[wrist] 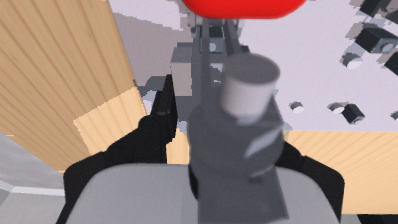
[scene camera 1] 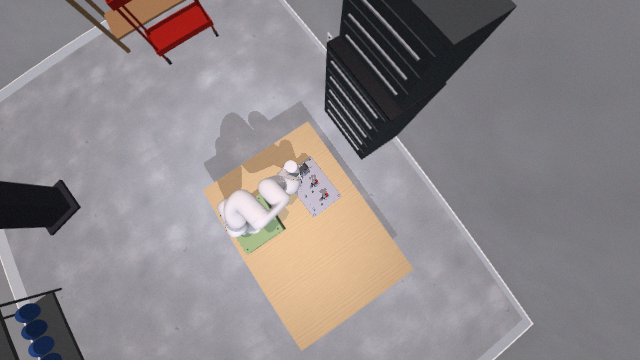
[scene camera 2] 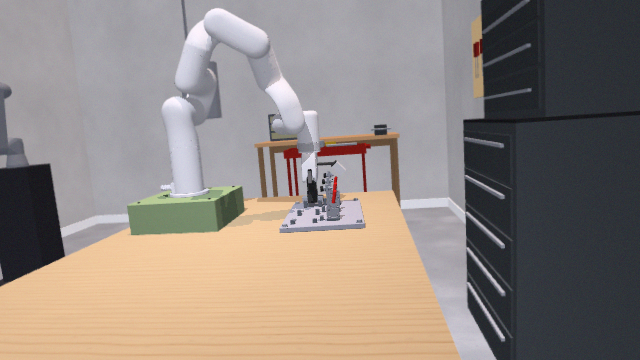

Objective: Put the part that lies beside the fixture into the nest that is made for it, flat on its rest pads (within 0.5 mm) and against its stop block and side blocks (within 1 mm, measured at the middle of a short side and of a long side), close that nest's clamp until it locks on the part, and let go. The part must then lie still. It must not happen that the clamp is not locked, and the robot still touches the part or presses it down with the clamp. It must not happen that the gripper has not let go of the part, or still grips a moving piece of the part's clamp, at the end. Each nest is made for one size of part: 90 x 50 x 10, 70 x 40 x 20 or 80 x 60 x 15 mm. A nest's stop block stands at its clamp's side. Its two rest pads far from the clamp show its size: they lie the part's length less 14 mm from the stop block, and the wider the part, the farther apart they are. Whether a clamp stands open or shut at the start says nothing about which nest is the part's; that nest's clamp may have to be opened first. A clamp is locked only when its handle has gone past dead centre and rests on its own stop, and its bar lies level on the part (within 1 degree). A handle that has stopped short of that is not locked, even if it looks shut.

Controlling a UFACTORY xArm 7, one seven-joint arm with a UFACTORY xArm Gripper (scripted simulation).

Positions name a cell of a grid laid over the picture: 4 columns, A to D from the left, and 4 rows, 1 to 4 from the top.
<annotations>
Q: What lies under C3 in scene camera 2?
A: A grey fixture plate.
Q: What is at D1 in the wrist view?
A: A grey fixture plate.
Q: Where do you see a grey fixture plate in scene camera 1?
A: At C3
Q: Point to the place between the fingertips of the gripper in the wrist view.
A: C2
</annotations>
